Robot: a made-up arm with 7 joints.
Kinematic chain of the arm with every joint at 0, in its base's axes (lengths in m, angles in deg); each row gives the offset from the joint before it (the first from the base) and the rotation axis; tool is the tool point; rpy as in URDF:
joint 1: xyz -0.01 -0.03 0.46 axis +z
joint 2: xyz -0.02 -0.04 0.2 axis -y
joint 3: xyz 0.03 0 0.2 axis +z
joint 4: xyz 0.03 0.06 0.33 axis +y
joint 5: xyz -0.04 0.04 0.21 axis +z
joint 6: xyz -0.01 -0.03 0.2 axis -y
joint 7: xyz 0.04 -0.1 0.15 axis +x
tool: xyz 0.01 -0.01 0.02 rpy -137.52 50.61 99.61
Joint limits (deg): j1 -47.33..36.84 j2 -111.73..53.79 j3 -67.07..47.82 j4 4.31..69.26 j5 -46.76..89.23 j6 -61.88..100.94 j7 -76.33..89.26
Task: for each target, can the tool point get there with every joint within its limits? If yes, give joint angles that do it. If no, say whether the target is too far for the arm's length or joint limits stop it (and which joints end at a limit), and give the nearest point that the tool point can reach.
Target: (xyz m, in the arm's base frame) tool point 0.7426 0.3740 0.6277
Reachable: yes | joints 13.66 -51.39 8.63 63.77 77.05 -29.47 48.42
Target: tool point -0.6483 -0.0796 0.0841
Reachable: no: joint limits stop it (at a limit: joint 1, joint 2, joint 4, joint 6) | nearest point -0.0609 -0.4824 0.0454 | short by 0.713 m
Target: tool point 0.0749 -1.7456 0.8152
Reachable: no: too far | nearest point 0.2144 -1.0352 0.7656 | short by 0.726 m
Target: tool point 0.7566 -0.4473 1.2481
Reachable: yes | joints -16.61 -34.51 -15.88 34.67 9.17 -3.78 25.83
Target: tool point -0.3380 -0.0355 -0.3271
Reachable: no: joint limits stop it (at a limit: joint 1, joint 2, joint 4) | nearest point 0.0661 -0.3488 -0.1002 | short by 0.559 m
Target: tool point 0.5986 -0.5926 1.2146
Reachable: yes | joints -14.35 -32.25 -41.72 49.77 -10.10 -18.37 20.14
